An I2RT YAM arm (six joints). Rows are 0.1 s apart.
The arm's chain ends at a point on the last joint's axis. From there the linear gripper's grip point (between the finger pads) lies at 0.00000 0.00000 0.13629 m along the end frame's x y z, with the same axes.
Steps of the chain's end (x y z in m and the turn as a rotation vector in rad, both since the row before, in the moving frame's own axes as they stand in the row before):
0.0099 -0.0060 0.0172 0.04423 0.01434 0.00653
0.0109 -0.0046 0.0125 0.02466 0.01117 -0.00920
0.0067 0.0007 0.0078 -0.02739 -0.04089 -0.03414
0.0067 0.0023 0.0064 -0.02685 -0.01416 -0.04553
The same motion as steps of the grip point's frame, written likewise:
0.0119 -0.0120 0.0171 0.04423 0.01434 0.00653
0.0124 -0.0080 0.0125 0.02466 0.01117 -0.00920
0.0012 0.0045 0.0076 -0.02739 -0.04089 -0.03414
0.0049 0.0060 0.0063 -0.02685 -0.01416 -0.04553

